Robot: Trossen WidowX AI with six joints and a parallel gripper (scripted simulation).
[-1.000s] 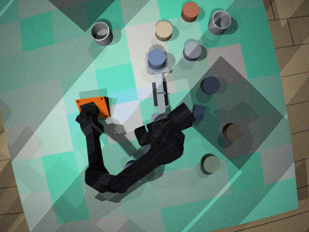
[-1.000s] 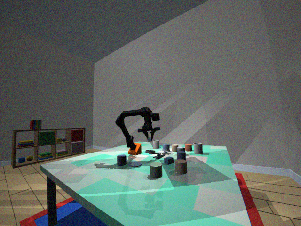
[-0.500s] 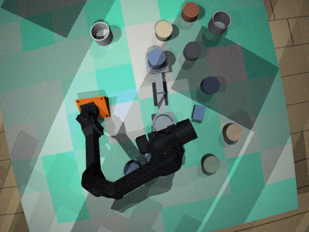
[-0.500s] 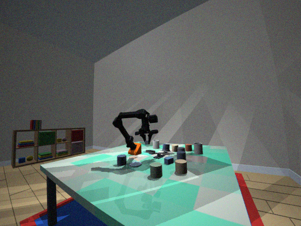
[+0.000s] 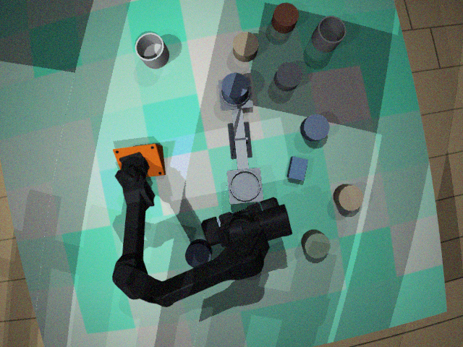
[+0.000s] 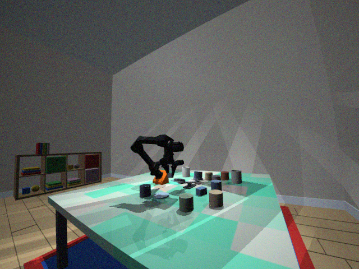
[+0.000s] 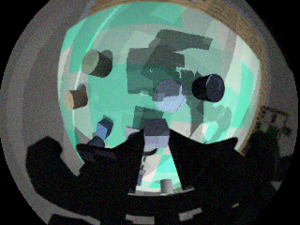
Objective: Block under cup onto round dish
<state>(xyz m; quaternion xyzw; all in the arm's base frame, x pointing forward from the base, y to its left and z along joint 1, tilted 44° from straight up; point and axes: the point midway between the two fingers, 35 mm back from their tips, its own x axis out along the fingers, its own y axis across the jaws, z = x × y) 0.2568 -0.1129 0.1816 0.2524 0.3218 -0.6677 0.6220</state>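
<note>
The round dish lies 50 mm behind my gripper tip, 50 mm to the right of it and 110 mm below it. Also, from my gripper tip: grey block: right at my gripper tip; blue cuboid: 180 mm ahead, 70 mm to the left, 100 mm below.
</note>
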